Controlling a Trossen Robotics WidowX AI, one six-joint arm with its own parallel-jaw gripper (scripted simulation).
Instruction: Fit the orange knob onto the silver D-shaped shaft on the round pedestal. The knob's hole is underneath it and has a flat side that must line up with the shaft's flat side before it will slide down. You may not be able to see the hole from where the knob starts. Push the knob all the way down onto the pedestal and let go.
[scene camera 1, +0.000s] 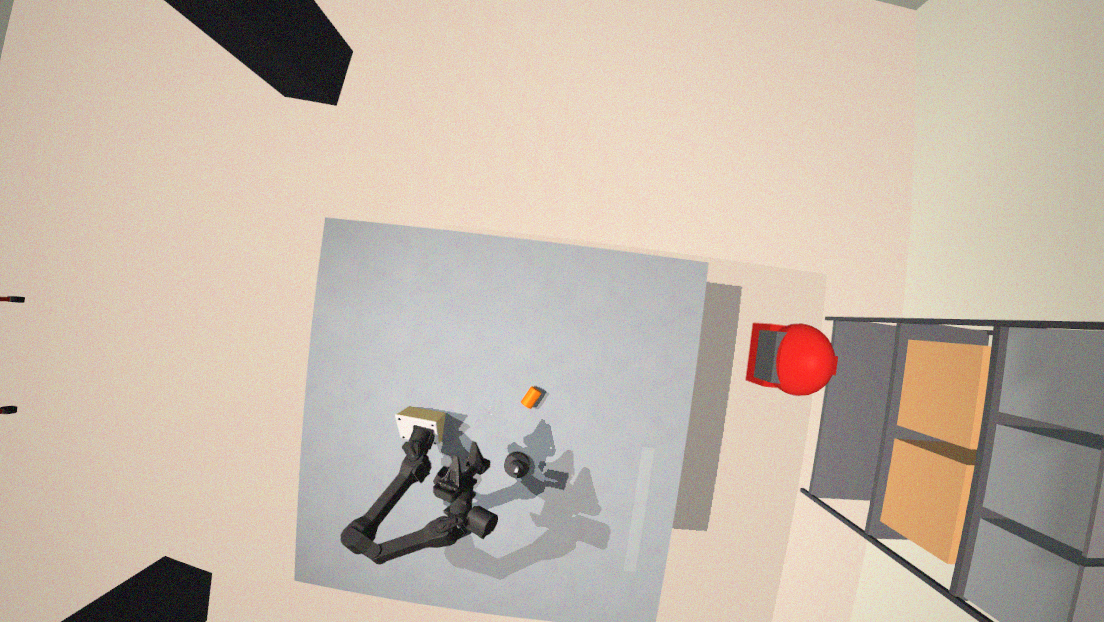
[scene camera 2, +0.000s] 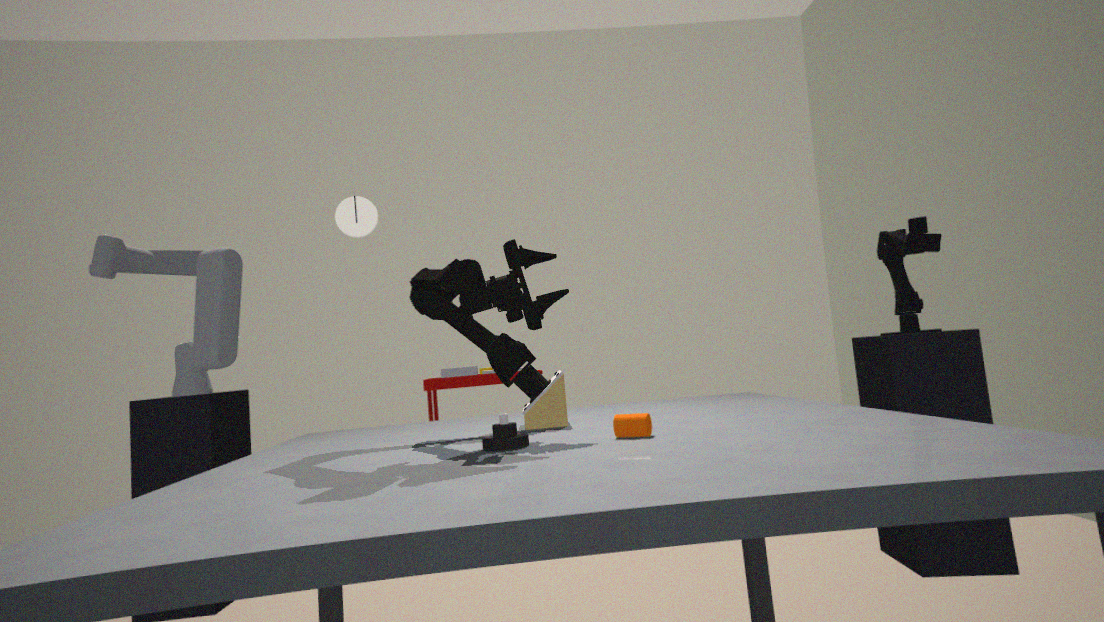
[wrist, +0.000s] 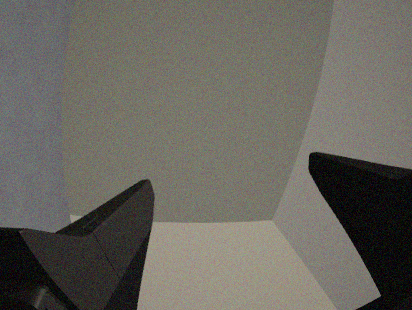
Labels:
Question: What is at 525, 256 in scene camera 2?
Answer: The gripper.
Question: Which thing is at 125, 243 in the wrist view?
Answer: The gripper.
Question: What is the gripper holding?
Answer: Nothing.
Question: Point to the gripper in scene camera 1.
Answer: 465, 448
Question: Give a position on an orange knob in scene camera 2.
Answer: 625, 425

